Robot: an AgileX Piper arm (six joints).
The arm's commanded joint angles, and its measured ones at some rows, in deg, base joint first. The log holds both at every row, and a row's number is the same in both.
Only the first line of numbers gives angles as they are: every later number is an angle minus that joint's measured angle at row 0.
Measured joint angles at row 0: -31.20 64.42 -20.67 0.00 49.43 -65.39
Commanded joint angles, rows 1 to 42: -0.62 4.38 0.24 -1.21 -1.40 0.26; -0.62 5.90 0.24 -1.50 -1.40 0.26; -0.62 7.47 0.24 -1.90 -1.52 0.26; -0.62 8.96 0.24 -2.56 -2.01 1.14; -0.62 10.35 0.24 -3.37 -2.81 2.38; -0.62 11.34 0.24 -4.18 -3.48 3.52; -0.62 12.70 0.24 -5.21 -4.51 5.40; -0.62 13.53 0.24 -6.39 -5.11 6.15; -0.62 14.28 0.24 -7.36 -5.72 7.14; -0.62 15.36 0.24 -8.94 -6.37 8.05; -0.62 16.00 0.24 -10.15 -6.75 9.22; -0.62 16.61 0.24 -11.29 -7.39 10.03; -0.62 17.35 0.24 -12.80 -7.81 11.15; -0.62 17.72 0.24 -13.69 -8.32 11.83; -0.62 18.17 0.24 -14.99 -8.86 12.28; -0.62 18.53 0.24 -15.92 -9.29 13.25; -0.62 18.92 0.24 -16.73 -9.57 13.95; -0.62 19.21 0.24 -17.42 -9.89 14.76; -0.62 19.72 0.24 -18.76 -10.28 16.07; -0.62 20.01 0.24 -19.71 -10.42 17.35; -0.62 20.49 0.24 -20.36 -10.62 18.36; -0.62 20.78 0.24 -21.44 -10.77 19.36; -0.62 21.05 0.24 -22.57 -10.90 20.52; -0.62 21.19 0.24 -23.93 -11.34 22.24; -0.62 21.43 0.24 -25.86 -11.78 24.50; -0.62 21.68 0.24 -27.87 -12.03 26.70; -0.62 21.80 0.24 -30.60 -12.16 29.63; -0.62 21.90 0.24 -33.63 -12.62 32.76; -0.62 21.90 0.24 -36.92 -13.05 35.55; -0.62 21.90 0.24 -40.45 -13.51 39.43; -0.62 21.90 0.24 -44.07 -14.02 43.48; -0.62 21.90 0.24 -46.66 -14.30 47.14; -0.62 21.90 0.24 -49.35 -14.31 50.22; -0.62 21.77 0.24 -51.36 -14.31 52.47; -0.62 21.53 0.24 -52.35 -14.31 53.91; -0.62 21.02 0.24 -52.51 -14.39 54.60; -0.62 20.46 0.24 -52.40 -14.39 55.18; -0.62 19.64 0.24 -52.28 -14.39 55.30; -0.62 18.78 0.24 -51.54 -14.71 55.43; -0.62 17.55 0.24 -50.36 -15.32 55.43; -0.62 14.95 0.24 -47.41 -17.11 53.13; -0.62 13.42 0.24 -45.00 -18.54 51.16
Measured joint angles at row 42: -0.41 18.28 0.12 -50.23 -14.88 54.32
